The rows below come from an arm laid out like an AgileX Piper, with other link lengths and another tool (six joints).
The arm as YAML. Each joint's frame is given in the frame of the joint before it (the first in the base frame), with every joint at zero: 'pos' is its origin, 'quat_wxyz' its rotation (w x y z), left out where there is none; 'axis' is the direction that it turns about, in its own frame. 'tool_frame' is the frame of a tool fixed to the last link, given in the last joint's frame.
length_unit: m
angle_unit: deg
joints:
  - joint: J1
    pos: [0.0, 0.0, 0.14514]
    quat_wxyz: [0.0, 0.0, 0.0, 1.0]
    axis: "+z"
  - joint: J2
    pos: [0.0, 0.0, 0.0]
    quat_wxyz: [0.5, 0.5, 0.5, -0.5]
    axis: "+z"
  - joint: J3
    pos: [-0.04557, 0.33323, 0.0]
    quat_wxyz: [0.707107, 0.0, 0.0, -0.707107]
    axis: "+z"
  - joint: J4
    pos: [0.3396, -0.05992, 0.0]
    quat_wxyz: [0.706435, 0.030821, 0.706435, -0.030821]
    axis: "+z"
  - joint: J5
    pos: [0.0, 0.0, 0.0]
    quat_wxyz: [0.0, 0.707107, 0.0, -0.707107]
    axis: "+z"
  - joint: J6
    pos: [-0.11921, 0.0, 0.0]
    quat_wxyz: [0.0, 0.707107, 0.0, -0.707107]
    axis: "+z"
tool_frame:
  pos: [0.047, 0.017, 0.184]
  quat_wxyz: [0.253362, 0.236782, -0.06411, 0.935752]
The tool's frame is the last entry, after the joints.
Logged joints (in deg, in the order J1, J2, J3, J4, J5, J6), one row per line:
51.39 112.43 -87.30 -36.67 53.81 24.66
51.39 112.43 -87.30 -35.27 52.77 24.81
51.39 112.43 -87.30 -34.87 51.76 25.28
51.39 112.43 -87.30 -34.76 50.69 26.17
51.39 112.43 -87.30 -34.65 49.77 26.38
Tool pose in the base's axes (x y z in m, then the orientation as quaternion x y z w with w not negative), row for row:
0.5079 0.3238 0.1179 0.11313 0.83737 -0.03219 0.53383
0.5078 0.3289 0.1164 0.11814 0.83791 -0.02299 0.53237
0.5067 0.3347 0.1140 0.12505 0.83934 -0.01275 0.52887
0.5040 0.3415 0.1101 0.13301 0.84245 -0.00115 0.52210
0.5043 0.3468 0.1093 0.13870 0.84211 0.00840 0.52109
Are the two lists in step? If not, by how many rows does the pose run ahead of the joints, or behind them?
The pose runs 2 rows behind the joints: the pose in row i belongs to the joints in row i - 2.
